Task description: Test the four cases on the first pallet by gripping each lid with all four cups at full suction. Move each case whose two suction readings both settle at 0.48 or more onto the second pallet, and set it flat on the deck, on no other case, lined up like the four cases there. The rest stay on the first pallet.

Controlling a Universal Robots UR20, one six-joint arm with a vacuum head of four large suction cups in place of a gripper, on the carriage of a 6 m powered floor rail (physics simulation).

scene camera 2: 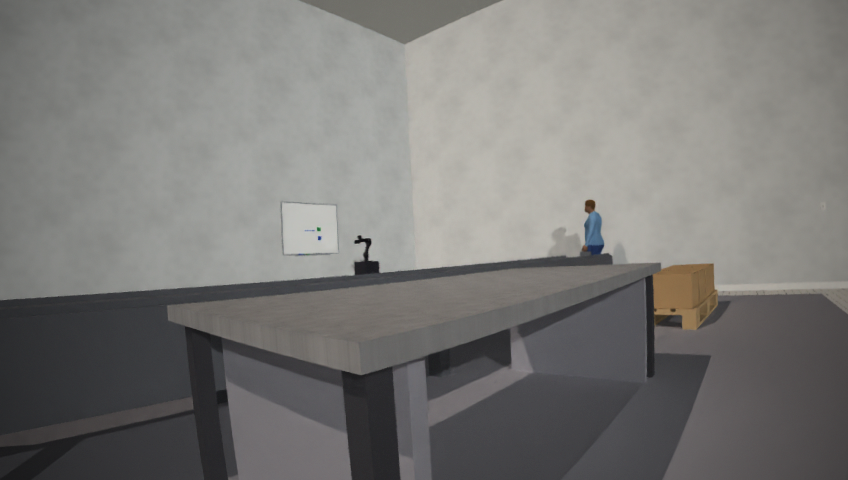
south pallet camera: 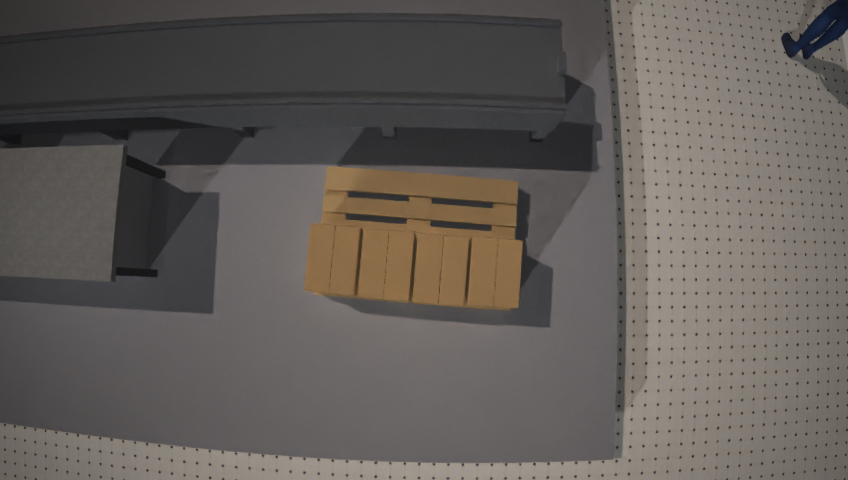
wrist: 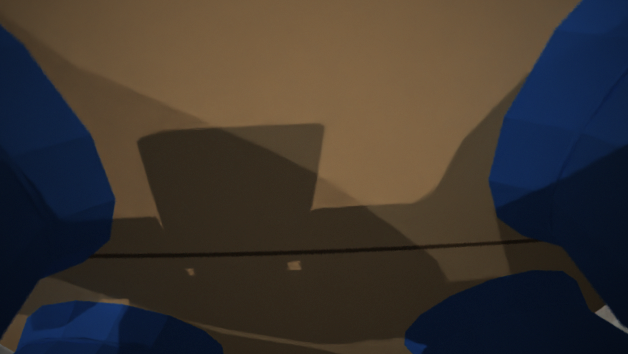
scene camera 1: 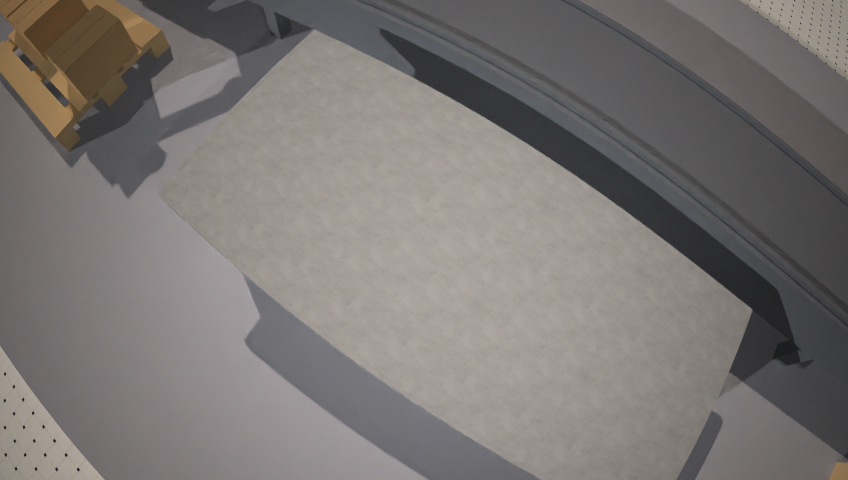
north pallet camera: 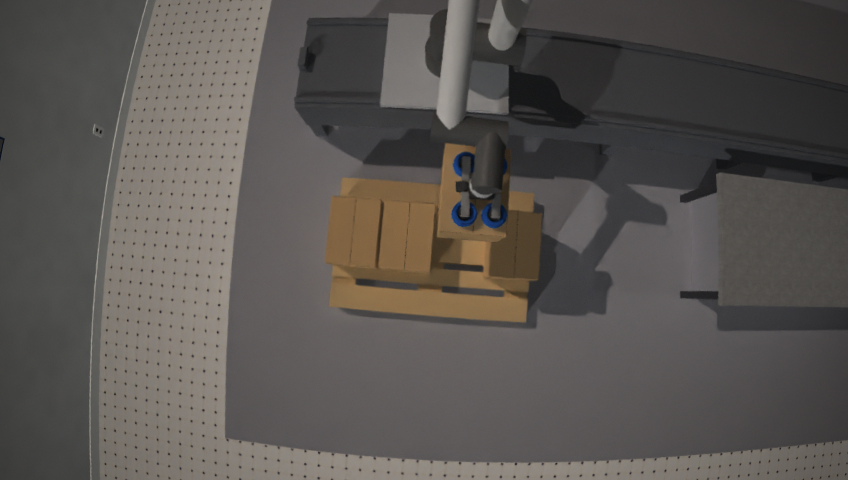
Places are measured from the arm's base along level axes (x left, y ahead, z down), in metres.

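Pixels of known places: hand, its tool point: (wrist: 309,235).
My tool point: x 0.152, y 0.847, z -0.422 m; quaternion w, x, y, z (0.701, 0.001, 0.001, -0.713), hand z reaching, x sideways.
Observation:
Behind a point stands the place of what it marks.
My four-cup suction head (north pallet camera: 480,189) {x 0.152, y 0.847, z -0.422 m} (wrist: 305,230) {x 0.152, y 0.847, z -0.422 m} is shut on a brown case (north pallet camera: 448,197) {x 0.025, y 0.884, z -0.444 m} (wrist: 300,65) {x 0.077, y 0.848, z -0.444 m}, its cups against the lid. In the north pallet camera view the case hangs level above the first pallet (north pallet camera: 428,304) {x -0.022, y 1.362, z 0.425 m} (scene camera 1: 35,98) {x 0.181, y 1.376, z 0.426 m}, shifted toward the rail from the row. Three other cases stand on that pallet: two side by side at the left (north pallet camera: 353,231) {x -0.462, y 0.978, z 0.179 m} (north pallet camera: 407,236) {x -0.161, y 0.988, z 0.180 m} and one at the right (north pallet camera: 514,245) {x 0.433, y 1.004, z 0.179 m}, with a gap between. In the south pallet camera view the second pallet (south pallet camera: 422,182) {x 5.254, y 0.631, z 0.427 m} bears four cases (south pallet camera: 333,258) {x 4.772, y 1.125, z 0.179 m} (south pallet camera: 386,264) {x 5.068, y 1.151, z 0.180 m} (south pallet camera: 440,268) {x 5.365, y 1.166, z 0.180 m} (south pallet camera: 495,272) {x 5.670, y 1.182, z 0.180 m} in one row along its far-from-rail side.
The long grey rail (north pallet camera: 642,89) (south pallet camera: 297,59) runs beside both pallets, with the arm's light carriage (north pallet camera: 407,65) {x -0.218, y 0.050, z 0.000 m} on it. A grey table (scene camera 1: 446,237) {x 2.525, y 0.890, z 0.040 m} (scene camera 2: 416,303) {x 2.036, y 1.086, z 0.040 m} (north pallet camera: 779,237) {x 2.154, y 0.870, z 0.040 m} (south pallet camera: 53,214) {x 3.057, y 0.920, z 0.040 m} stands between the pallets. A person (scene camera 2: 593,231) stands beyond the rail's end.

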